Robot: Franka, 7 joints.
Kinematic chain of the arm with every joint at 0, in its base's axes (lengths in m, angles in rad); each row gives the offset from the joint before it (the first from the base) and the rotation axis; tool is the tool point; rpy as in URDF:
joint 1: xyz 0 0 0.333 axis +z
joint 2: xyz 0 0 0 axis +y
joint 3: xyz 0 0 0.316 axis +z
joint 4: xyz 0.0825 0 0 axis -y
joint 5: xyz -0.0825 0 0.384 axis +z
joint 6: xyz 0 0 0 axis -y
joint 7: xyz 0.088 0 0 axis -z
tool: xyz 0 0 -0.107 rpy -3.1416 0 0
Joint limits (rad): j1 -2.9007..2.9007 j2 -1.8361..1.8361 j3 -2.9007..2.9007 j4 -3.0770..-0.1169 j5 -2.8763..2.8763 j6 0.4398..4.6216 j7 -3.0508..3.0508
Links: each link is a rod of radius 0.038 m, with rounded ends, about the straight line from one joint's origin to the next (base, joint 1, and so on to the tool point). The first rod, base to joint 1, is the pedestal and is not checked.
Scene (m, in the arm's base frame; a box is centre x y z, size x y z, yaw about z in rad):
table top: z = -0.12
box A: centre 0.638 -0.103 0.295 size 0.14 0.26 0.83 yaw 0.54
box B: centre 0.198 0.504 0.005 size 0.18 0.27 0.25 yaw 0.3
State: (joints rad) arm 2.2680 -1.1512 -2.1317 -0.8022 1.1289 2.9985 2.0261
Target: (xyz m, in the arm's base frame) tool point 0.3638 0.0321 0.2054
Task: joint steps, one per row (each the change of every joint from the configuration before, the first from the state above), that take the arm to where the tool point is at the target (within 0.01 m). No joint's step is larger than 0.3 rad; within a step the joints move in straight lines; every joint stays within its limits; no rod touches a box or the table.
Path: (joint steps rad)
1: -0.1198 0.1686 0.0087 -0.2531 -0.0886 0.0046 -0.0654
2: -0.1197 0.1686 0.0087 -0.2531 -0.0886 0.0046 -0.0654
3: -0.1198 0.1687 0.0087 -0.2531 -0.0886 0.0046 -0.0654
4: -0.1198 0.1686 0.0087 -0.2530 -0.0886 0.0046 -0.0654
5: -0.1198 0.1686 0.0087 -0.2531 -0.0886 0.0046 -0.0654
6: -0.1197 0.1686 0.0087 -0.2531 -0.0886 0.0046 -0.0654
7: 0.1003 -0.1181 0.0665 -0.0394 0.2538 0.1421 0.0785
8: 0.1004 -0.1182 0.0665 -0.0394 0.2537 0.1421 0.0784
9: 0.1003 -0.1182 0.0666 -0.0394 0.2537 0.1422 0.0785
10: 0.1004 -0.1181 0.0665 -0.0394 0.2537 0.1421 0.0785
11: 0.1004 -0.1182 0.0665 -0.0394 0.2537 0.1421 0.0785

